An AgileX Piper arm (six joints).
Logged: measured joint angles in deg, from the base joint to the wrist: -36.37 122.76 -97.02 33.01 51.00 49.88; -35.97 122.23 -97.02 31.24 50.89 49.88; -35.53 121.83 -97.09 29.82 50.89 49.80; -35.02 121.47 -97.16 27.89 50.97 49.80; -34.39 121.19 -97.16 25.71 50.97 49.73; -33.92 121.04 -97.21 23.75 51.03 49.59; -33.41 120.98 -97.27 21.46 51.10 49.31; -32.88 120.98 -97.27 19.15 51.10 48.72; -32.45 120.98 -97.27 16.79 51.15 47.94; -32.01 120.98 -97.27 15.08 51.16 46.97; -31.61 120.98 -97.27 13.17 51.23 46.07; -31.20 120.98 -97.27 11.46 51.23 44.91
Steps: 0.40 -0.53 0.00 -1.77 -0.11 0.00; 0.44 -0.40 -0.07 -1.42 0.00 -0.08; 0.51 -0.36 -0.07 -1.93 0.08 0.00; 0.63 -0.28 0.00 -2.18 0.00 -0.07; 0.47 -0.15 -0.05 -1.96 0.06 -0.14; 0.51 -0.06 -0.06 -2.29 0.07 -0.28; 0.53 0.00 0.00 -2.31 0.00 -0.59; 0.43 0.00 0.00 -2.36 0.05 -0.78; 0.44 0.00 0.00 -1.71 0.01 -0.97; 0.40 0.00 0.00 -1.91 0.07 -0.90; 0.41 0.00 0.00 -1.71 0.00 -1.16
